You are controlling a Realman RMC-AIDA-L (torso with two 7-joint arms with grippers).
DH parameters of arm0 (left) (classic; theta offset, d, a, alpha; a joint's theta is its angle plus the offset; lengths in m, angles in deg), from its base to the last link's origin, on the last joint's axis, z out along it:
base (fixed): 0 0 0 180
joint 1: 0 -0.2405 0 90
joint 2: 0 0 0 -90
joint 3: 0 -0.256 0 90
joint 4: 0 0 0 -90
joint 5: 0 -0.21 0 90
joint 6: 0 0 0 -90
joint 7: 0 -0.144 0 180
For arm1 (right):
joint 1: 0 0.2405 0 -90
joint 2: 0 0 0 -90
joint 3: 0 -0.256 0 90
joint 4: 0 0 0 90
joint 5: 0 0.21 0 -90
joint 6: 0 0 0 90
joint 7: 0 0.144 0 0
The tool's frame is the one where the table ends.
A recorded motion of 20 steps. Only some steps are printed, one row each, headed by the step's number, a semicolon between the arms.
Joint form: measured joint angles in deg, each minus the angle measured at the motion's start. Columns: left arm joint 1, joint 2, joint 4, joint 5, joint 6, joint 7, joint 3; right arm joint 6, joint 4, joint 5, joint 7, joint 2, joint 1, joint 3.
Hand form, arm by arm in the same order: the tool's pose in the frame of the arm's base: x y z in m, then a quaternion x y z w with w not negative. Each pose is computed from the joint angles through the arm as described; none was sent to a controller.
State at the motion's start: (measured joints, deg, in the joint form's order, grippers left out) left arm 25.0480 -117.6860 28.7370 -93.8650 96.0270 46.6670 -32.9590; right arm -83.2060 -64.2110 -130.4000 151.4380 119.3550 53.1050 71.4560
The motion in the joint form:
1: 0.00 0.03 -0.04 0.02 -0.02 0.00 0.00; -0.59 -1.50 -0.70 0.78 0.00 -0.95 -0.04
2: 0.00 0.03 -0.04 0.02 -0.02 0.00 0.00; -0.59 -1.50 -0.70 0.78 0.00 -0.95 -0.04
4: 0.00 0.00 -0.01 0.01 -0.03 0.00 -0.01; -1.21 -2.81 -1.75 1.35 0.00 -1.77 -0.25
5: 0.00 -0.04 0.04 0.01 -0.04 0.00 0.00; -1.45 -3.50 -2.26 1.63 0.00 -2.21 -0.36
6: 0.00 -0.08 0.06 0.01 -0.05 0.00 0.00; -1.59 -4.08 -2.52 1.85 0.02 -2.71 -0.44
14: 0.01 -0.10 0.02 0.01 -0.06 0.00 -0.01; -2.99 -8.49 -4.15 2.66 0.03 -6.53 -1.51
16: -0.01 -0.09 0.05 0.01 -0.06 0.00 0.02; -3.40 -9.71 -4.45 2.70 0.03 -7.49 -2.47
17: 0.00 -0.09 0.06 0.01 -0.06 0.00 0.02; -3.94 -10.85 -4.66 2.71 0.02 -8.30 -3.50
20: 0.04 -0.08 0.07 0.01 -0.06 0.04 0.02; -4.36 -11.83 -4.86 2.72 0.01 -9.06 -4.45
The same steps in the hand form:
1: -0.2733 0.3112 0.0346 -0.87425 -0.03621 -0.37896 0.30129; 0.0656 0.3982 -0.0153 -0.93507 0.34007 0.00874 0.09955
2: -0.2733 0.3112 0.0346 -0.87425 -0.03621 -0.37896 0.30129; 0.0656 0.3982 -0.0153 -0.93507 0.34007 0.00874 0.09955
4: -0.2732 0.3112 0.0345 -0.87429 -0.03613 -0.37893 0.30119; 0.0697 0.3975 -0.0116 -0.93289 0.34379 0.00437 0.10726
5: -0.2731 0.3113 0.0344 -0.87423 -0.03598 -0.37899 0.30133; 0.0717 0.3972 -0.0096 -0.93168 0.34566 0.00282 0.11168
6: -0.2729 0.3112 0.0342 -0.87417 -0.03603 -0.37914 0.30131; 0.0738 0.3966 -0.0081 -0.93040 0.34814 0.00278 0.11464
14: -0.2729 0.3112 0.0339 -0.87414 -0.03634 -0.37937 0.30106; 0.0904 0.3920 0.0055 -0.92180 0.36296 0.00383 0.13616
16: -0.2730 0.3112 0.0341 -0.87407 -0.03629 -0.37920 0.30148; 0.0946 0.3916 0.0113 -0.91866 0.36803 0.00880 0.14330
17: -0.2730 0.3113 0.0341 -0.87408 -0.03614 -0.37919 0.30148; 0.0981 0.3910 0.0172 -0.91579 0.37266 0.01368 0.14925
20: -0.2728 0.3115 0.0342 -0.87411 -0.03603 -0.37929 0.30128; 0.1018 0.3906 0.0225 -0.91277 0.37742 0.01816 0.15515

